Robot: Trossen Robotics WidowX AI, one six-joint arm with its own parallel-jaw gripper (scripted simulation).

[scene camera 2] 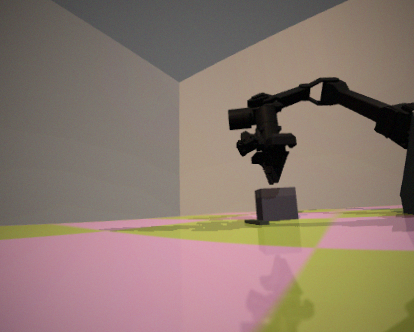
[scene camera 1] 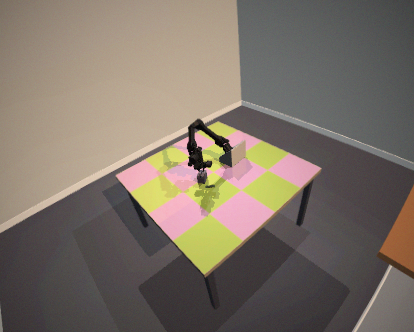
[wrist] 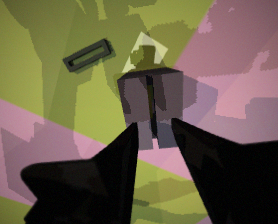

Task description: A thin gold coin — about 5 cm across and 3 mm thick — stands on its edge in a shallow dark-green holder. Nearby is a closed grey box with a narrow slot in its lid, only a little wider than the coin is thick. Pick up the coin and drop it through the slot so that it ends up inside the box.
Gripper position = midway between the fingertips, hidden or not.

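Note:
Gripper (scene camera 2: 273,183) visible; the gripper (wrist: 154,124) is visible in the wrist view too.

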